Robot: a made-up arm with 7 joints.
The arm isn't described. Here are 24 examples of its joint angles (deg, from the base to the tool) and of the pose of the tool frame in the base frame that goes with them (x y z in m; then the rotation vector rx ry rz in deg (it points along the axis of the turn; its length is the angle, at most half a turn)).
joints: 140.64 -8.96 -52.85 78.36 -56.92 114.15 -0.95
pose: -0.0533 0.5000 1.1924 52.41 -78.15 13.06
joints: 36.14 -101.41 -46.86 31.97 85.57 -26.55 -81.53
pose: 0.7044 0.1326 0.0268 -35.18 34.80 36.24
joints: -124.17 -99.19 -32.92 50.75 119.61 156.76 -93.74
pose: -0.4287 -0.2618 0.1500 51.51 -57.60 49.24
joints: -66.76 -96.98 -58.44 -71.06 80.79 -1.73 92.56
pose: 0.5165 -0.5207 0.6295 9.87 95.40 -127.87
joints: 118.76 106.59 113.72 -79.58 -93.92 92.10 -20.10
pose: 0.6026 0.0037 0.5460 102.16 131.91 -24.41
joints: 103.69 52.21 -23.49 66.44 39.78 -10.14 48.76
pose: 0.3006 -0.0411 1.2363 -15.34 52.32 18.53
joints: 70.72 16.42 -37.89 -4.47 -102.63 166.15 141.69
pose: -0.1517 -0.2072 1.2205 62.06 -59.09 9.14
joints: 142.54 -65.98 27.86 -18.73 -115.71 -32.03 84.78
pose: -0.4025 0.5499 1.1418 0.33 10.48 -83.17
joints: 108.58 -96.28 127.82 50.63 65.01 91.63 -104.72
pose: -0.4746 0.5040 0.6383 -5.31 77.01 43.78
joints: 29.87 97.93 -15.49 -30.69 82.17 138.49 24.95
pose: -0.6442 -0.4560 0.4072 -76.63 22.23 -138.04
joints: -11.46 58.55 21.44 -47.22 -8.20 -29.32 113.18
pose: -0.8604 -0.1302 0.7490 99.27 23.90 -18.63
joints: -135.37 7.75 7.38 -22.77 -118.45 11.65 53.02
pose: 0.2268 0.3131 1.3136 -0.24 62.61 -2.06
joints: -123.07 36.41 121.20 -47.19 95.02 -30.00 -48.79
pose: -0.1064 0.6294 1.2539 -27.19 -79.54 51.34
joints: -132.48 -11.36 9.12 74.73 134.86 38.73 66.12
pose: -0.3317 -0.4967 0.9279 162.08 17.69 -15.36
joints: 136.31 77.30 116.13 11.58 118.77 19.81 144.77
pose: 0.6237 -0.6469 0.6008 -77.68 -105.60 27.53
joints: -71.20 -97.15 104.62 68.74 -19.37 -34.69 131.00
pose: 0.5069 -0.4226 0.5372 54.83 -150.46 51.44
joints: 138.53 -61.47 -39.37 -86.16 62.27 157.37 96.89
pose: -0.3381 0.1488 1.0138 -6.93 -86.51 -101.71
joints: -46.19 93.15 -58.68 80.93 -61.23 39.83 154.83
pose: -0.8336 0.0946 0.8374 -143.03 26.74 -0.93
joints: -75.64 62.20 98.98 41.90 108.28 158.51 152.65
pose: -0.0181 0.5462 0.7438 92.11 137.87 65.78
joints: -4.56 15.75 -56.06 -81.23 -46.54 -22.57 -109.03
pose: -0.4778 0.2878 0.8611 73.76 41.91 113.31
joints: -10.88 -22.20 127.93 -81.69 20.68 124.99 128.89
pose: 0.3194 -0.4299 0.8449 -69.50 -3.52 -110.44
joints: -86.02 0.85 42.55 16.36 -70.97 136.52 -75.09
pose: -0.1695 0.0851 1.3472 71.63 93.52 -6.41
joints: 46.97 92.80 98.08 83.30 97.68 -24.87 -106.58
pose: -0.5451 0.0336 0.3095 24.46 67.41 -161.05
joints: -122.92 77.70 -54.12 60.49 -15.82 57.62 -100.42
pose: -0.0219 0.8314 0.8885 72.48 -20.84 45.18
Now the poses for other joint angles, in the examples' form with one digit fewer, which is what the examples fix.
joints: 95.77 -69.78 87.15 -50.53 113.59 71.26 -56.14
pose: 0.232 0.785 0.916 80.7 128.1 -13.7
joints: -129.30 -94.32 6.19 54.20 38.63 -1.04 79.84
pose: -0.463 -0.434 0.058 -76.1 -101.4 -0.3
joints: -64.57 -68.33 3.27 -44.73 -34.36 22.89 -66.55
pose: -0.017 -0.548 1.223 -126.7 -28.4 -117.5
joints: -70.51 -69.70 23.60 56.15 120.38 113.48 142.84
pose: 0.251 -0.565 0.427 -89.8 -3.9 -76.2
